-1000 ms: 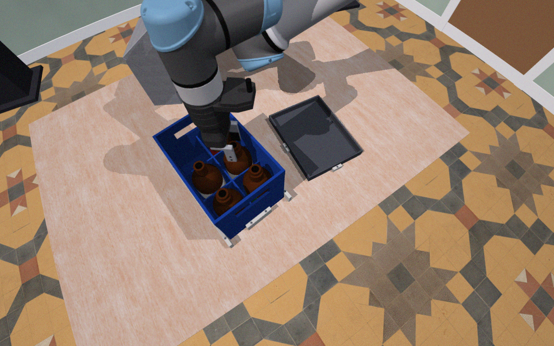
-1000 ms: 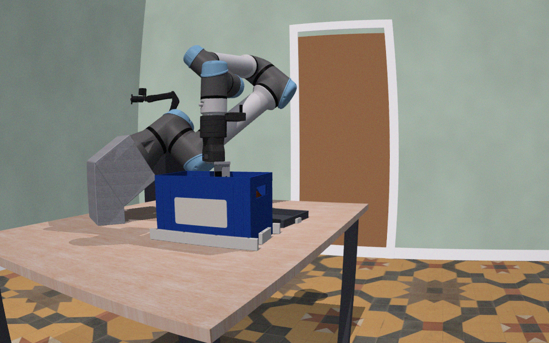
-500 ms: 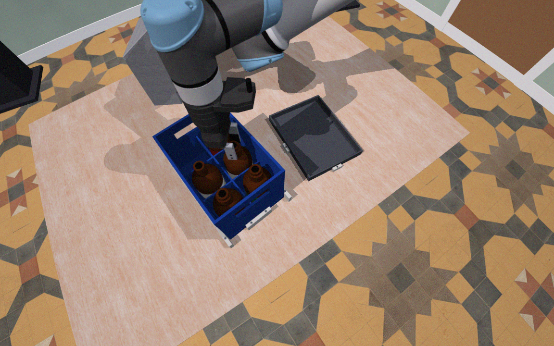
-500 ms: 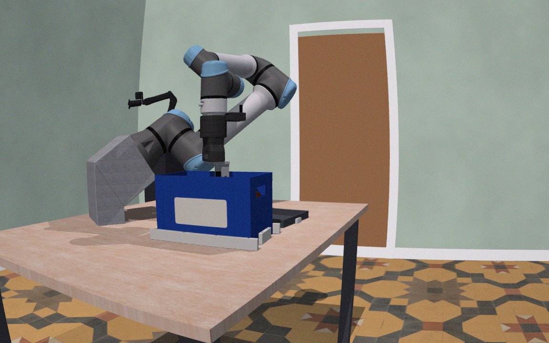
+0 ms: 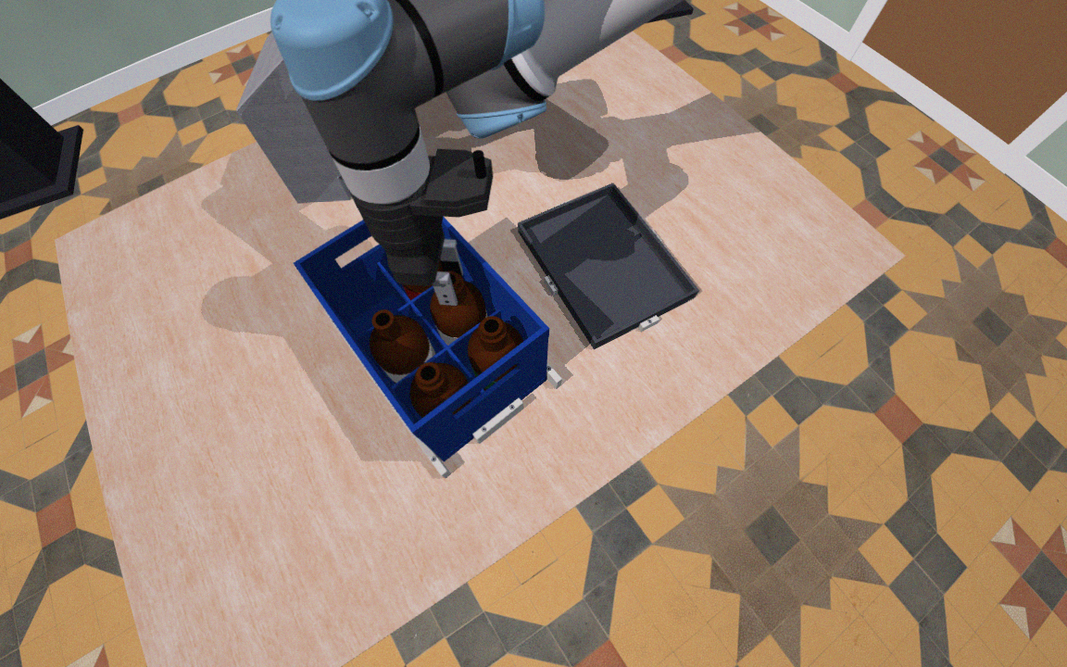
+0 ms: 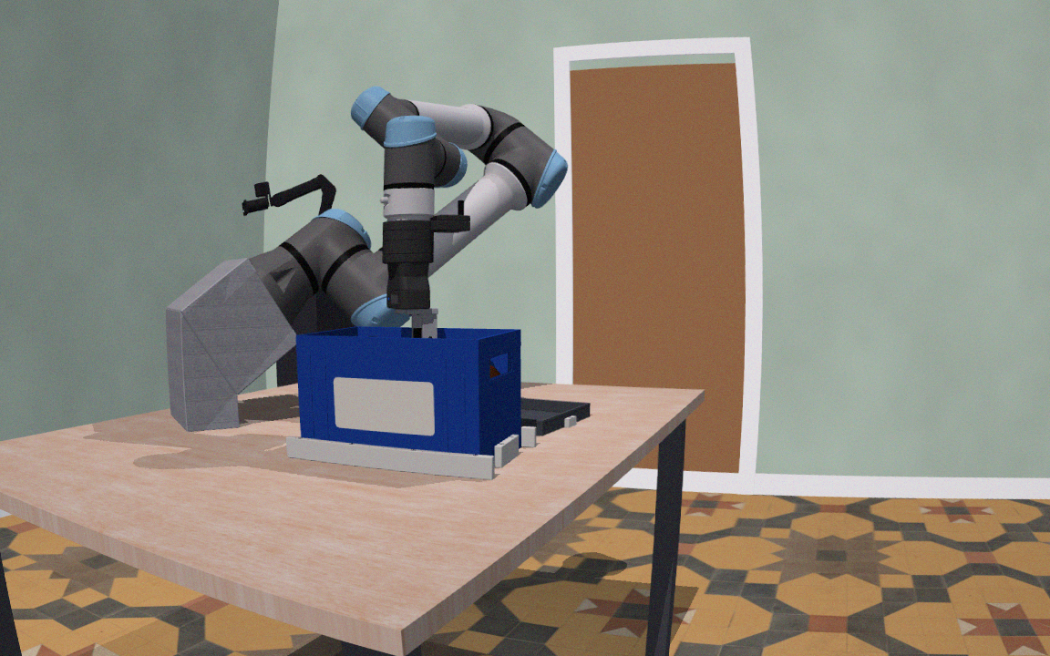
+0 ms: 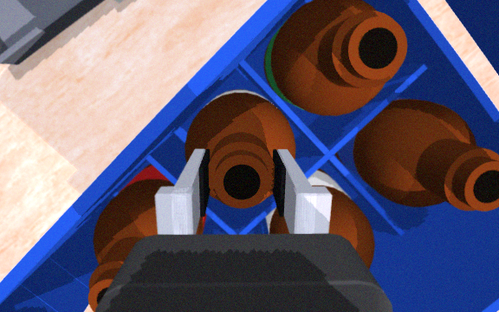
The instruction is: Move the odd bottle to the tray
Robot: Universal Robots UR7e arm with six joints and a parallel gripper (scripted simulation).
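Right now my hand is 1 cm short of the blue crate, 4 cm to the left of it and 8 cm above it. The rest, counted from my hand: glass bottle: 9 cm behind, 3 cm to the right, 7 cm below; then dark tray: 5 cm behind, 25 cm to the left, 15 cm below.
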